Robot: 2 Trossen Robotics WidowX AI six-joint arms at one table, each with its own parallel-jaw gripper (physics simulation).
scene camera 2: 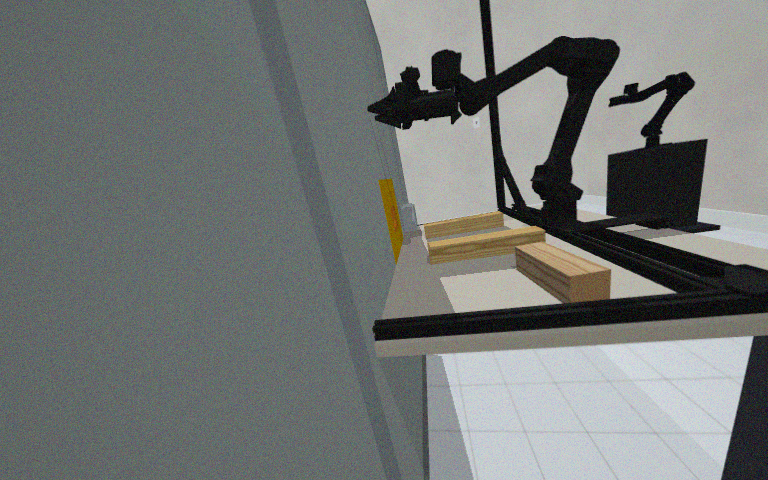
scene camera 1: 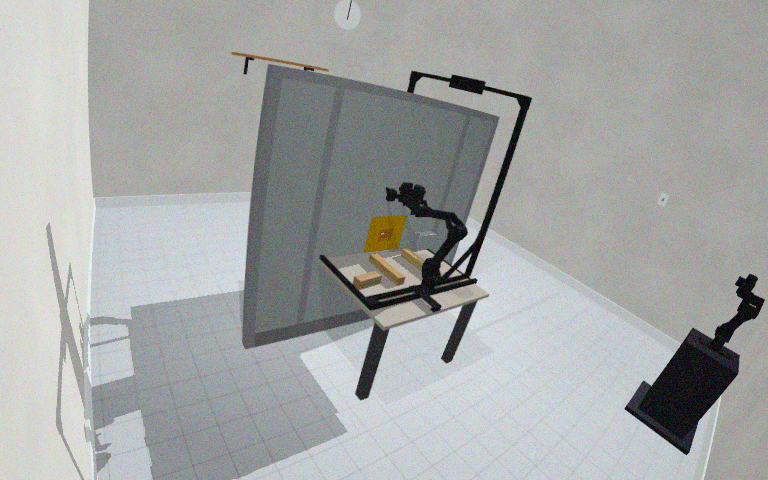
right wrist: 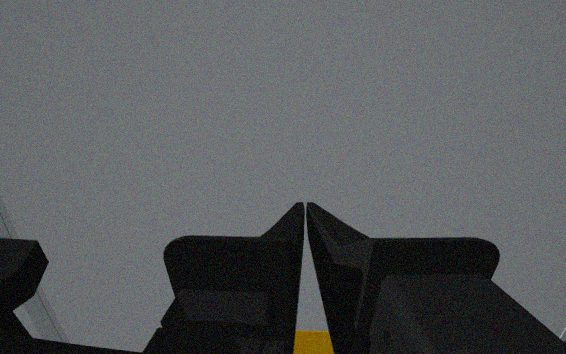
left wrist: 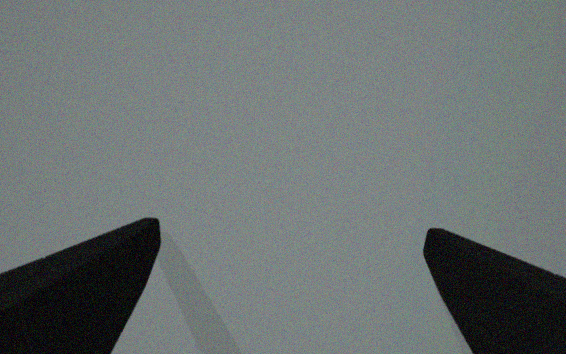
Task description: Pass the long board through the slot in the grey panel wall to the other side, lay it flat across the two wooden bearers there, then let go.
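Pixels of known places: left gripper, fingertip midpoint: (scene camera 2: 371, 114) (scene camera 1: 392, 187) (left wrist: 294, 235); right gripper, fingertip midpoint: (right wrist: 304, 209); left arm's base, origin of the base link: (scene camera 2: 559, 222) (scene camera 1: 427, 288).
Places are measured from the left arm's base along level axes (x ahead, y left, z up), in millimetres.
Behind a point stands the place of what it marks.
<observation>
The grey panel wall (scene camera 1: 390, 147) @(x 433, y 81, z 591 mm) (scene camera 2: 169, 226) @(x 433, y 570, z 192 mm) (left wrist: 300, 125) @(x 433, y 0, z 407 mm) (right wrist: 300, 100) @(x 483, y 1, z 519 mm) stands along the table's far edge. A yellow plate (scene camera 1: 373, 243) @(x 432, y 40, z 35 mm) (scene camera 2: 388, 195) @(x 433, y -17, z 156 mm) (right wrist: 313, 342) @(x 484, y 26, z 179 mm) surrounds its slot, low on the wall; a small brown patch shows in the slot. The long board cannot be made out. Two wooden bearers (scene camera 1: 386, 268) @(x 196, y 121, z 20 mm) (scene camera 1: 412, 258) @(x 257, y -119, z 14 mm) (scene camera 2: 487, 243) @(x 210, y 123, z 14 mm) (scene camera 2: 464, 225) @(x 219, y -119, z 5 mm) lie parallel on the table. My left gripper (scene camera 1: 388, 193) @(x 432, y 0, z 371 mm) (scene camera 2: 373, 113) @(x 432, y 0, z 371 mm) (left wrist: 294, 235) @(x 432, y 0, z 371 mm) is open and empty, above the slot's height and close to the wall. My right gripper (right wrist: 304, 209) @(x 573, y 0, z 443 mm) is shut and empty, facing the wall, with the yellow plate below it.
A wooden block (scene camera 1: 367, 280) @(x 122, y 295, z 24 mm) (scene camera 2: 589, 283) @(x 143, y 340, z 13 mm) lies on the table (scene camera 1: 396, 320) @(x -135, y 309, z -19 mm) near the bearers. A pale grey piece (scene camera 1: 425, 233) @(x 407, y -340, z 81 mm) (scene camera 2: 408, 216) @(x 407, y -270, z 44 mm) is by the wall. Black rails and a tall black frame (scene camera 1: 501, 169) @(x 33, y -340, z 632 mm) (scene camera 2: 490, 113) @(x 38, y -366, z 363 mm) border the table. Another arm stands on a black stand (scene camera 1: 679, 384) (scene camera 2: 656, 181).
</observation>
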